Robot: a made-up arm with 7 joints. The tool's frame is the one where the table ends. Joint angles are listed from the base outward.
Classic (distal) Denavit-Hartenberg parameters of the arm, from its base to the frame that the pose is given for. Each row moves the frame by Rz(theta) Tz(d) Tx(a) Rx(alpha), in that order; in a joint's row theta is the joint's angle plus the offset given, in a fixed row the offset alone. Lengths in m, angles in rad.
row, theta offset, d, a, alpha
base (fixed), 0.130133, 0, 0.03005, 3.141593
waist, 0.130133, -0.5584, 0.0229, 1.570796
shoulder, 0, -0.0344, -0.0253, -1.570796
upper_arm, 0, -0.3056, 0.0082, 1.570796
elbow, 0, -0.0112, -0.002, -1.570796
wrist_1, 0, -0.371, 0.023, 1.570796
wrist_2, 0, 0.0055, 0.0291, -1.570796
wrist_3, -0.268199, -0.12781, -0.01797, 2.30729
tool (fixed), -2.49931, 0.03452, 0, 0
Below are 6 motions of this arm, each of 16 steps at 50 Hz.
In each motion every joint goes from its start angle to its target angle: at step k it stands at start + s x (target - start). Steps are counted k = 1, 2, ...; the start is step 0. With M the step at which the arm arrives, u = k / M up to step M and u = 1 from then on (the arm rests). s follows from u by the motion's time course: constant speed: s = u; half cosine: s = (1 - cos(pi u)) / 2; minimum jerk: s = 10 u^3 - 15 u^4 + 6 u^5.
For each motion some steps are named. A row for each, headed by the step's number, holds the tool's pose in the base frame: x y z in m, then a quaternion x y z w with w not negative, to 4 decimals.
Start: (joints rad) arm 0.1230 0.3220 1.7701 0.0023 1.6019 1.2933 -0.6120
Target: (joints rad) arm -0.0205 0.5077 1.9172 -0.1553 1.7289 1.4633 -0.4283
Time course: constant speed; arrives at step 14
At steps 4, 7, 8, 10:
4: 0.1308 0.0172 1.2936 -0.0219 -0.2309 0.6294 0.7417
7: 0.1626 0.0406 1.2817 -0.0367 -0.2197 0.6237 0.7493
8: 0.1729 0.0487 1.2772 -0.0419 -0.2158 0.6222 0.7513
10: 0.1931 0.0653 1.2672 -0.0528 -0.2082 0.6199 0.7547

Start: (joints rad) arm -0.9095 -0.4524 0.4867 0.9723 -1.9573 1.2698 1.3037
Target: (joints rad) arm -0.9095 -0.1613 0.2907 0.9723 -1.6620 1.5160 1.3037
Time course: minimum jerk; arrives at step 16
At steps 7, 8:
7: 0.0825 0.0740 1.1942 -0.0867 -0.6815 -0.0509 0.7249
8: 0.0896 0.0980 1.1846 -0.1062 -0.6875 -0.0251 0.7180

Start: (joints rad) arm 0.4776 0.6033 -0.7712 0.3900 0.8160 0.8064 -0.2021
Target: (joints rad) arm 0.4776 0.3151 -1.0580 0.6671 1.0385 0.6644 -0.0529
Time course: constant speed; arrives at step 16
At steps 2, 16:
2: 0.6215 -0.1747 1.0135 -0.6689 0.1179 -0.5758 0.4550
16: 0.5440 0.0079 1.0902 -0.7082 -0.1142 -0.5857 0.3774

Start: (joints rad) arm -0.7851 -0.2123 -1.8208 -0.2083 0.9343 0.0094 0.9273
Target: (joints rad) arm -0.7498 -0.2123 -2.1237 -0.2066 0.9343 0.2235 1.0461
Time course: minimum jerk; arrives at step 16
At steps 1, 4, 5, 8, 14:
1: -0.0192 -0.1376 1.3719 0.1521 -0.3094 -0.6565 0.6710
4: -0.0206 -0.1322 1.3723 0.1471 -0.3186 -0.6470 0.6770
5: -0.0218 -0.1280 1.3725 0.1434 -0.3256 -0.6398 0.6812
8: -0.0282 -0.1112 1.3725 0.1299 -0.3564 -0.6086 0.6969
14: -0.0419 -0.0873 1.3697 0.1148 -0.4056 -0.5593 0.7138

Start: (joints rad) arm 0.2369 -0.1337 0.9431 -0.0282 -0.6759 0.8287 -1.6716
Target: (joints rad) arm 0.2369 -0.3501 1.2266 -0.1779 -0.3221 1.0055 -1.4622
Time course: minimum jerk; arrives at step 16
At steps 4, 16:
4: -0.0040 -0.0857 1.3357 0.1431 -0.0606 -0.5758 0.8027
16: -0.2088 -0.0400 1.2901 0.1491 -0.1285 -0.8142 0.5462

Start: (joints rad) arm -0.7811 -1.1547 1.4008 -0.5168 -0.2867 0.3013 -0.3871
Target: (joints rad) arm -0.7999 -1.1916 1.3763 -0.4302 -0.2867 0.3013 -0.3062
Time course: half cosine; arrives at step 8
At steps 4, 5, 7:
4: -0.5771 -0.4075 0.8331 0.4002 -0.2464 -0.8696 0.1511
5: -0.5729 -0.4183 0.8301 0.4004 -0.2362 -0.8718 0.1547
7: -0.5666 -0.4332 0.8257 0.4003 -0.2219 -0.8746 0.1600

